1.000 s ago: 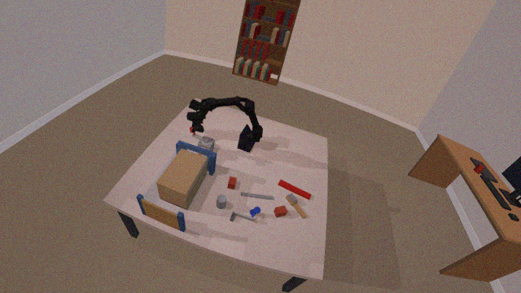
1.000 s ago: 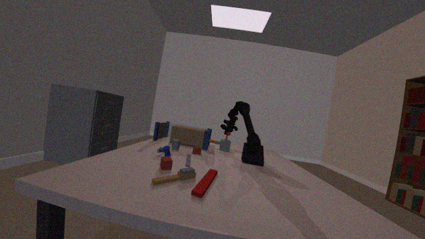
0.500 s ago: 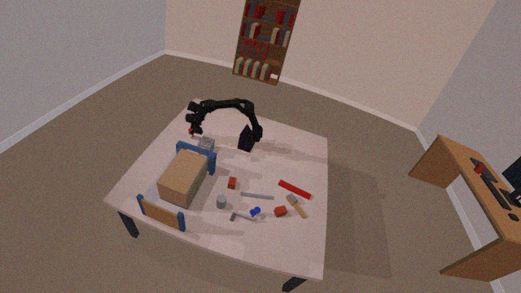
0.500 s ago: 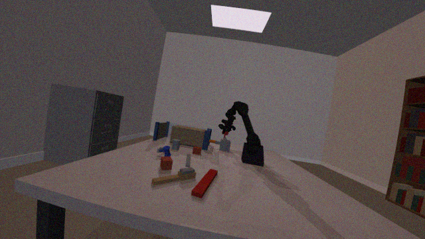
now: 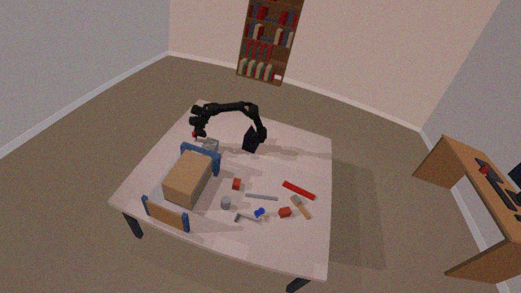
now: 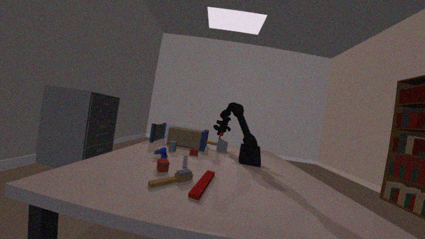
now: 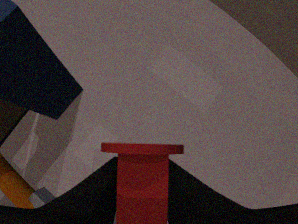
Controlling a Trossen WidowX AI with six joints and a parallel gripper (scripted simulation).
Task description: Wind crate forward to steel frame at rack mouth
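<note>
Right now the winch handle is 50 mm to the left of my gripper tip, 30 mm below it and 30 mm behind it. Round my gripper tip: blue frame 120 mm to the left, 110 mm ahead, 30 mm below; then red knob 10 mm to the left, 10 mm behind; then grey winch 100 mm below, 90 mm to the left, 70 mm behind.
</note>
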